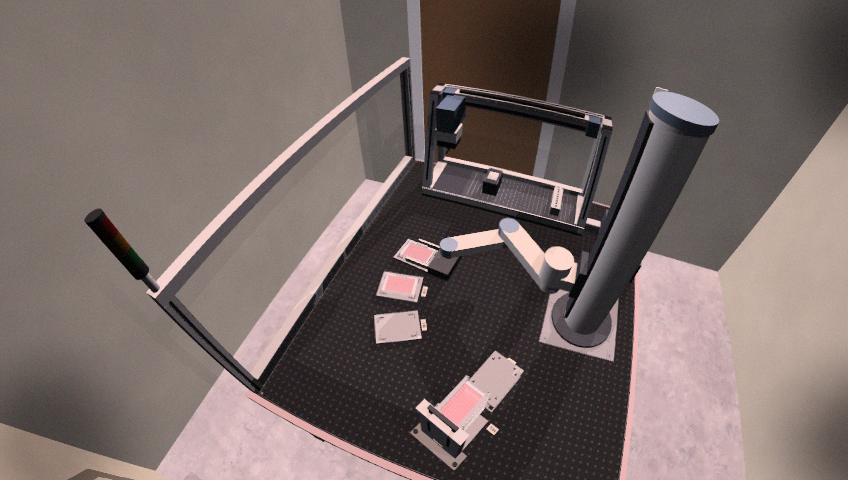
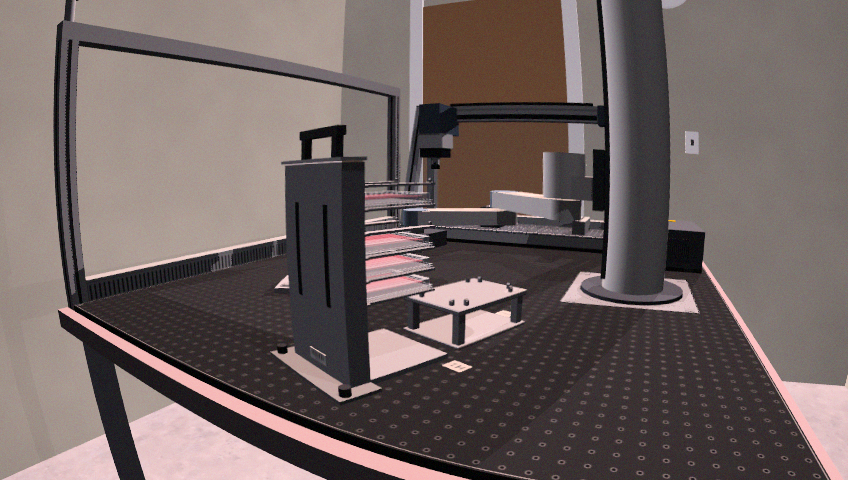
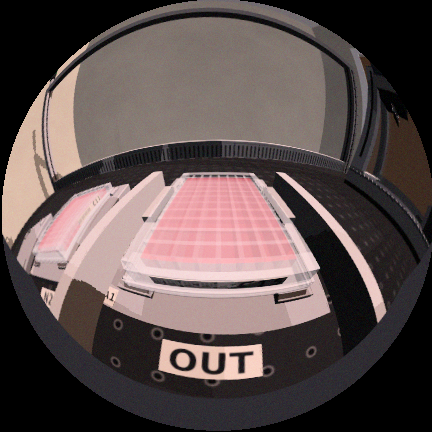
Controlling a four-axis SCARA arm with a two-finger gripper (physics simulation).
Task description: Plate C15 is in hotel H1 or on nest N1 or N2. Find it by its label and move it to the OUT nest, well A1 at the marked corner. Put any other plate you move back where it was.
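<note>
My gripper is shut on a clear-lidded plate with pink wells. The plate is level and lined up over the OUT nest, low at its corner holders; whether it rests on them I cannot tell. The nest's A1 tag is at its near left corner. No label shows on the held plate. Another pink plate sits on nest N2; its small label seems to read C11. Nest N1 is empty. Hotel H1 holds several pink plates.
A raised platform on legs stands beside the hotel. The arm's column stands at the right. A gantry frame is at the back. A clear guard panel runs along the left, behind the nests.
</note>
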